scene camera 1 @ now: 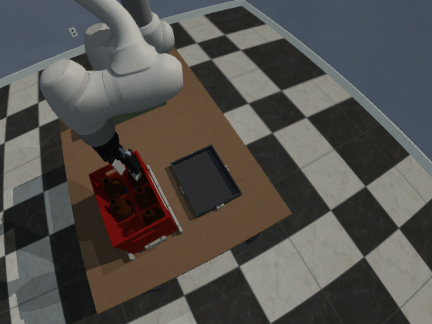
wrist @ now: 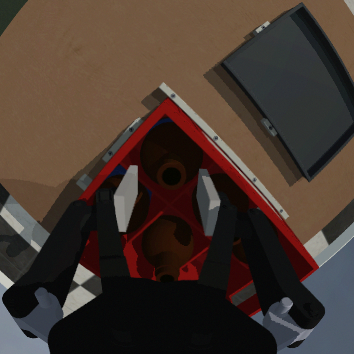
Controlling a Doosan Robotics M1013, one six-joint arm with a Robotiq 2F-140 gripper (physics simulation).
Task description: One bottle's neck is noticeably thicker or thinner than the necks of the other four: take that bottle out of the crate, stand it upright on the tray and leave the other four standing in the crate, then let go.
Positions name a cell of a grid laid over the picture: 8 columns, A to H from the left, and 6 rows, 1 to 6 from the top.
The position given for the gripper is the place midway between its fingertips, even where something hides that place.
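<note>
The gripper appears in scene camera 1 (scene camera 1: C4) and again in the wrist view, where the gripper (wrist: D4) shares the scene with a bottle (wrist: D3), another bottle (wrist: D5), a further bottle (wrist: D4) and yet another bottle (wrist: F4).
</note>
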